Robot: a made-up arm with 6 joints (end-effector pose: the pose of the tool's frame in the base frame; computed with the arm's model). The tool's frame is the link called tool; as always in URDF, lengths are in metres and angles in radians. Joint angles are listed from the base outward.
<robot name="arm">
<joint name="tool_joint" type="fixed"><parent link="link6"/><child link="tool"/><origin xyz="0 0 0" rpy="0 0 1.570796"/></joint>
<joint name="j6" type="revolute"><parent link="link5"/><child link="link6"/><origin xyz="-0.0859 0.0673 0" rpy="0 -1.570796 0"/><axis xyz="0 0 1"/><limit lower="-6.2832" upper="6.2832"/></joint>
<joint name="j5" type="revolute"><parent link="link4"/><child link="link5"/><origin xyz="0 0 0" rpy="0 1.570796 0"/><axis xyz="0 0 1"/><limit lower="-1.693" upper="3.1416"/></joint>
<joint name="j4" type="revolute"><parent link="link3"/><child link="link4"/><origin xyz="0.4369 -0.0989 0" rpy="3.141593 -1.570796 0"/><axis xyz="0 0 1"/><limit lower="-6.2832" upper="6.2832"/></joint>
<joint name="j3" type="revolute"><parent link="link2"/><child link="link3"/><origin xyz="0.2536 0.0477 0" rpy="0 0 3.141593"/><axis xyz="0 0 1"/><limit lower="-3.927" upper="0.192"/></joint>
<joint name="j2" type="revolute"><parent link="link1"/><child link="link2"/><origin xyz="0 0 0" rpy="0 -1.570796 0"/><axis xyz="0 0 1"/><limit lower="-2.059" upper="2.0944"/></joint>
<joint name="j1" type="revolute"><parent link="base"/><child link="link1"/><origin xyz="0 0 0.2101" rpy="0 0 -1.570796"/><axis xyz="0 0 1"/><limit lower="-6.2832" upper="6.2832"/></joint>
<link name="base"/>
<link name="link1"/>
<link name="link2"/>
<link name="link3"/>
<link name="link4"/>
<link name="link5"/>
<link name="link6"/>
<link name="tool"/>
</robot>
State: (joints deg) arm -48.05 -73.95 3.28 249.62 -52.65 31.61
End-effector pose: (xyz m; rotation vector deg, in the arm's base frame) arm 0.2102 -0.0808 0.2394 116.58 71.98 76.74
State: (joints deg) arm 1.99 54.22 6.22 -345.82 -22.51 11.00
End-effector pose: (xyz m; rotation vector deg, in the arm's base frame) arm -0.0979 -0.0267 -0.0885 155.63 -27.81 -52.17
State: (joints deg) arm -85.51 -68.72 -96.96 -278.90 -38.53 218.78
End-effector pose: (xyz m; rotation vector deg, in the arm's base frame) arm -0.1215 0.2075 0.8229 -0.67 -38.98 28.31
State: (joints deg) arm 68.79 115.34 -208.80 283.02 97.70 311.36
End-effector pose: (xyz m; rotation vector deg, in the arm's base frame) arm 0.3371 0.6150 0.1657 60.45 84.10 10.54
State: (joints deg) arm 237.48 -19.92 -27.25 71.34 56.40 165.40
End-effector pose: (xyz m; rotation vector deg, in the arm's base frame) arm -0.1955 -0.3671 0.1618 125.52 26.74 33.05
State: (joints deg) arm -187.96 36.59 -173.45 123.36 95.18 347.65
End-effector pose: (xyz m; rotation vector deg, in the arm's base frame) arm -0.4264 -0.0177 0.8494 61.10 -64.95 113.59
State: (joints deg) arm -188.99 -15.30 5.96 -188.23 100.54 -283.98
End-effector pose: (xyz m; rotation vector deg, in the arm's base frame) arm -0.2494 0.0254 0.0180 63.41 -48.65 -90.65
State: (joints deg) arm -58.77 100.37 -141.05 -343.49 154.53 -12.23
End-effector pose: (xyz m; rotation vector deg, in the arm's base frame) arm 0.2819 -0.4114 -0.1735 -66.97 26.05 78.78
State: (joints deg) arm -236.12 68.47 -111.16 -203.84 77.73 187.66
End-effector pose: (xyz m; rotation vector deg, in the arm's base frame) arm -0.4281 0.5871 -0.0139 -11.01 -63.52 -35.86
